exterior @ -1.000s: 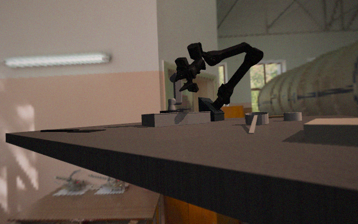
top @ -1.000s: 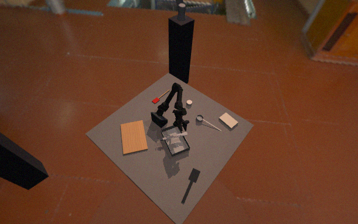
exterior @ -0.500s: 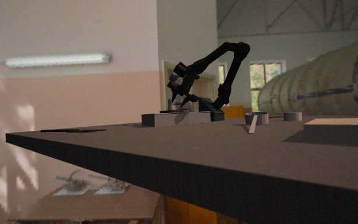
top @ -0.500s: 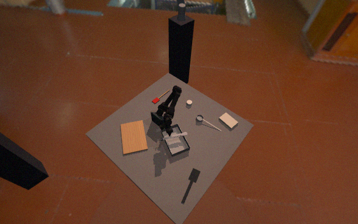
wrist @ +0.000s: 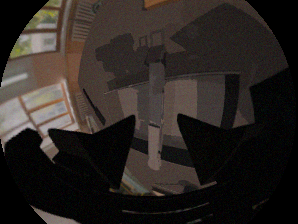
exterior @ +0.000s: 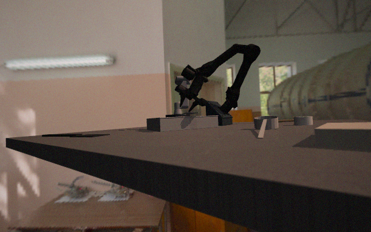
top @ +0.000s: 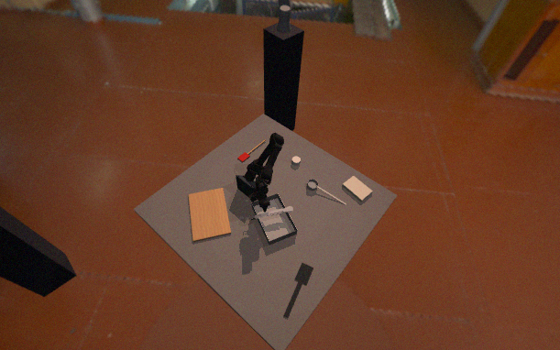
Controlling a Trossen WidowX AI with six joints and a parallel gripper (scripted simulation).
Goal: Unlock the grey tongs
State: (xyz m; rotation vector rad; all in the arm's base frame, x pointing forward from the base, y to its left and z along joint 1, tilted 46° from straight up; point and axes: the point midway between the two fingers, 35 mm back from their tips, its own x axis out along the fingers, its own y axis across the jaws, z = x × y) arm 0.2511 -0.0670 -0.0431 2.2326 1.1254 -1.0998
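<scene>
Right now the roasting tin is 60 mm ahead of my gripper tip, 30 mm to the left of it and 70 mm below it. The rest, counted from my gripper tip: beige block: 280 mm ahead, 650 mm to the left, 90 mm below; then wooden board: 270 mm behind, 250 mm to the right, 90 mm below; then black spatula: 470 mm ahead, 150 mm to the right, 100 mm below.
</scene>
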